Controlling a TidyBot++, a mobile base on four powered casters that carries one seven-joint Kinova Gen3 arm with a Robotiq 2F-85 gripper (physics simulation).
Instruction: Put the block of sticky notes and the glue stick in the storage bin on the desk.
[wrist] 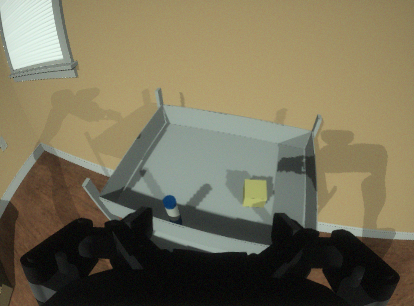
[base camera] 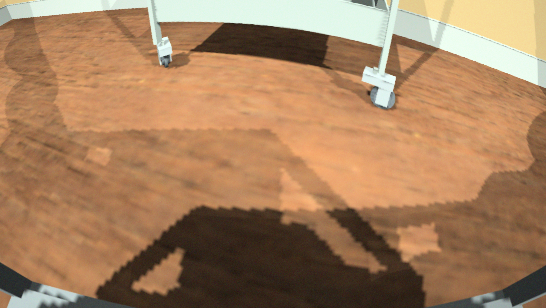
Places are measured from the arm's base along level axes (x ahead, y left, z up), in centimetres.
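Pixels of known places: gripper, between the fingertips: (wrist: 211,224).
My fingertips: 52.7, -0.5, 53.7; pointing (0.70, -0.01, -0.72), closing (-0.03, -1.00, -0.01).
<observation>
Ahead of a thing's pixels: the offset from my fingertips to its top centre, as dx, dy, dz. "pt": to the spot under its first point.
A yellow block of sticky notes {+18.6, -8.8, -23.4} (wrist: 255,193) sits in the right part of the top tray of a grey cart, in the wrist view. A glue stick {+12.3, +7.7, -18.0} (wrist: 171,206) with a blue cap and white body stands in the same tray, left of the block and close to the near wall; its lower end is partly hidden by that wall. My gripper (wrist: 211,224) is open, with its fingers wide apart and nothing between them. It shows in front of the tray's near edge, apart from both things. The storage bin and the desk do not show in either view.
The cart (base camera: 270,12) (wrist: 240,118) stands near the beige wall, with raised tray walls and corner posts. Its caster wheels (base camera: 382,97) (base camera: 165,60) rest on the wooden floor. A window {pt +77.3, +91.3, +10.9} (wrist: 32,32) is at the upper left of the wrist view.
</observation>
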